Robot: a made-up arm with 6 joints. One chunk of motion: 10 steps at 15 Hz.
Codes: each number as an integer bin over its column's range. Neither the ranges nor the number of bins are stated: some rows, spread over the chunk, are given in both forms.
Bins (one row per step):
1: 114 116 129 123 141 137
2: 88 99 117 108 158 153
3: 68 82 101 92 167 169
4: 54 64 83 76 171 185
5: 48 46 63 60 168 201
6: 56 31 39 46 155 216
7: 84 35 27 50 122 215
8: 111 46 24 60 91 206
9: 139 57 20 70 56 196
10: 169 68 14 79 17 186
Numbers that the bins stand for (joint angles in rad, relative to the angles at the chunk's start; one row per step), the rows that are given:
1: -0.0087 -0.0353 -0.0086 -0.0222 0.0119 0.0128
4: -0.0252 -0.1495 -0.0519 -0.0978 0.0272 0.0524
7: -0.0169 -0.2131 -0.1046 -0.1396 0.0022 0.0771
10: 0.0064 -0.1407 -0.1168 -0.0930 -0.0513 0.0532
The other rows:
2: -0.0158 -0.0726 -0.0199 -0.0464 0.0205 0.0260
3: -0.0213 -0.1099 -0.0349 -0.0721 0.0251 0.0392
5: -0.0268 -0.1890 -0.0707 -0.1235 0.0256 0.0655
6: -0.0246 -0.2219 -0.0933 -0.1460 0.0190 0.0779
8: -0.0095 -0.1890 -0.1074 -0.1235 -0.0136 0.0696
9: -0.0018 -0.1648 -0.1112 -0.1075 -0.0315 0.0614

